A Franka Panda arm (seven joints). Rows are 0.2 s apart.
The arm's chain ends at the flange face. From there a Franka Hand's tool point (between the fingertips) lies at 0.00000 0.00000 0.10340 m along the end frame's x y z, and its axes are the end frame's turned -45 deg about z.
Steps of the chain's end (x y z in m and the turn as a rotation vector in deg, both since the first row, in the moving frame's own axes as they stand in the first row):
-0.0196 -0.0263 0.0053 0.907 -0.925 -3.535
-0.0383 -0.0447 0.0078 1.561 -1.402 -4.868
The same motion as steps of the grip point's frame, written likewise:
0.0046 -0.0348 0.0053 1.295 -0.013 -3.535
0.0046 -0.0625 0.0077 2.095 0.112 -4.868

